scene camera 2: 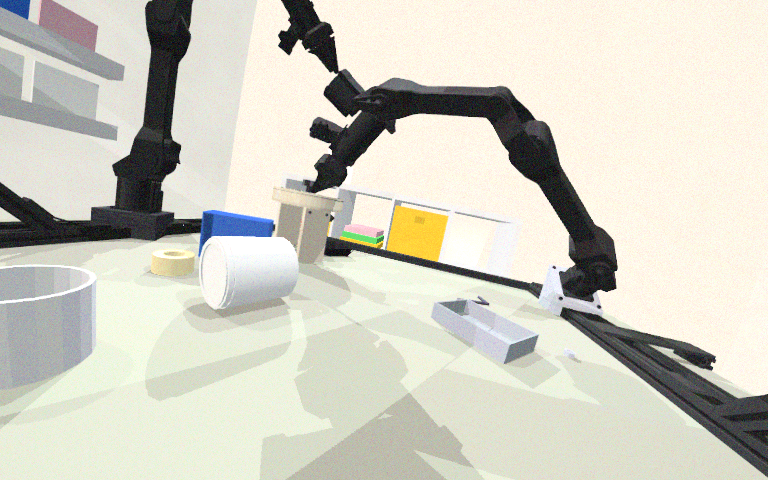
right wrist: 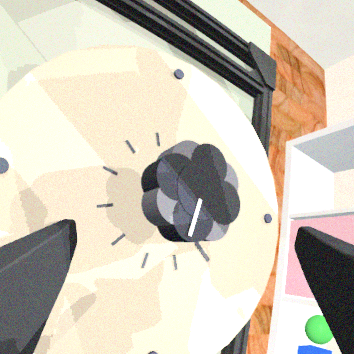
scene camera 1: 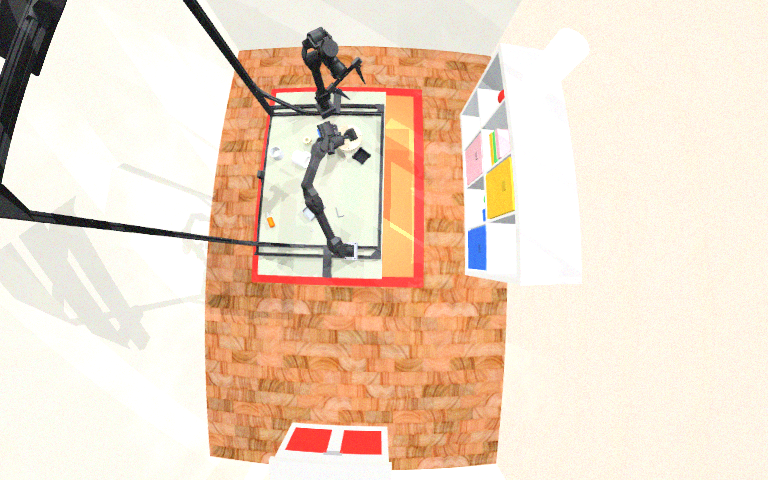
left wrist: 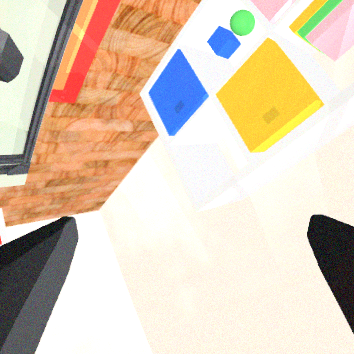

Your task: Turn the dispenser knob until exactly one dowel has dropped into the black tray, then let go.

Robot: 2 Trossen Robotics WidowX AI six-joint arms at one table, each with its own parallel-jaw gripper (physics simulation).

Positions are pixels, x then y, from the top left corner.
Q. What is my right gripper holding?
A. Nothing.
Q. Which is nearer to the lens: the white cylinder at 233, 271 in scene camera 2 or the blue box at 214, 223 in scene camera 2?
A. The white cylinder.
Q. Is my left gripper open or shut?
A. Open.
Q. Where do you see a tape roll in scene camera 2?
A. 169, 262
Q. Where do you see a lobed knob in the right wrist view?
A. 190, 193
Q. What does the grey tray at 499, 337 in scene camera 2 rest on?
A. The table.
